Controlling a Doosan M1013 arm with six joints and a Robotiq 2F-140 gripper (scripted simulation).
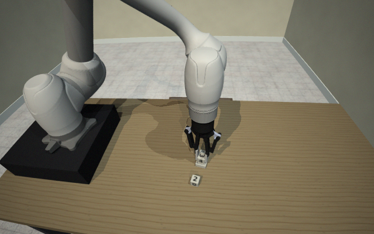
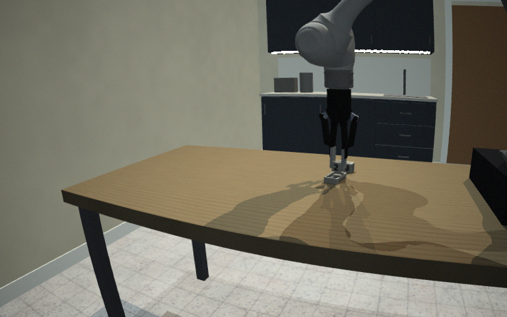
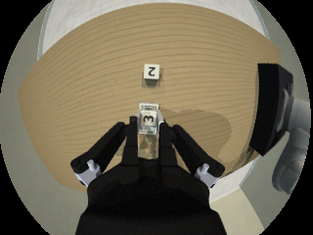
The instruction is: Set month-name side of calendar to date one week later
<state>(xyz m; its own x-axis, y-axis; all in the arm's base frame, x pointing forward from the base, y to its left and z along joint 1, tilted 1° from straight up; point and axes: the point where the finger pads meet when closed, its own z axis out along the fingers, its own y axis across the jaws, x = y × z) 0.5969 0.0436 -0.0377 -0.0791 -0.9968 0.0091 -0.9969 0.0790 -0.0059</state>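
Right now the white tray is 6 cm below my hand and 2 cm to the left of it.
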